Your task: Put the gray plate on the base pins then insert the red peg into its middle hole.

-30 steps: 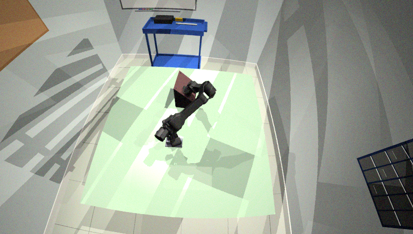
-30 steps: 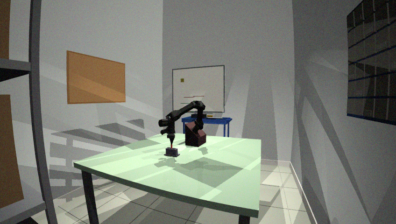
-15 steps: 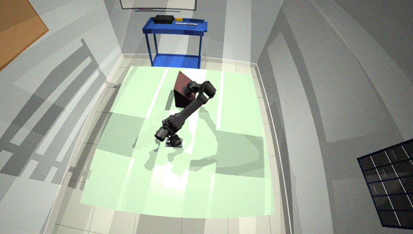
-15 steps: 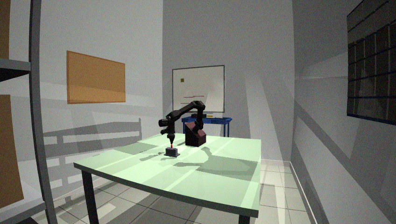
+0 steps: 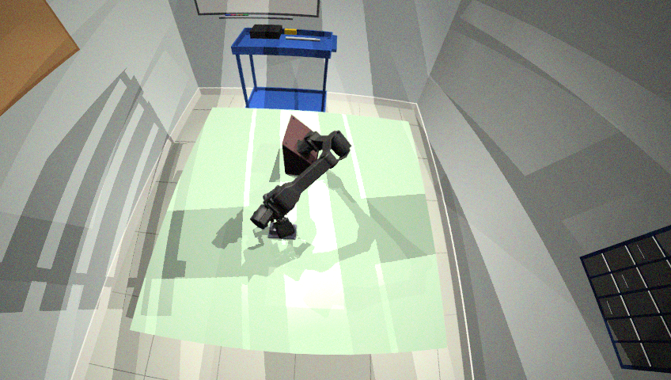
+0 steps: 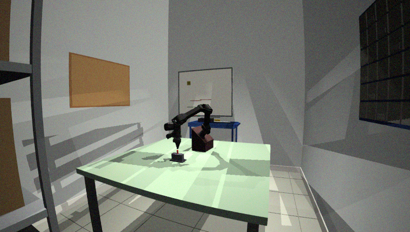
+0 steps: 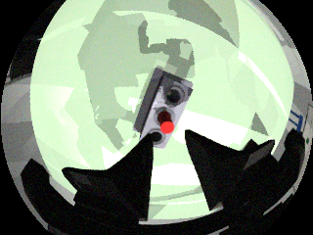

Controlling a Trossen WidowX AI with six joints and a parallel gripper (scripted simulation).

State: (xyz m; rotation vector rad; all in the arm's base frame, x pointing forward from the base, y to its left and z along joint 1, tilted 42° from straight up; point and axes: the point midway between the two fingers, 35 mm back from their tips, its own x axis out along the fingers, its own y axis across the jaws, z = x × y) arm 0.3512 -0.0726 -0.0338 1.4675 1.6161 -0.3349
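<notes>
The red peg lies 5 cm below my gripper tip. Round my gripper tip: base: 9 cm below; gray plate: 5 cm below.
</notes>
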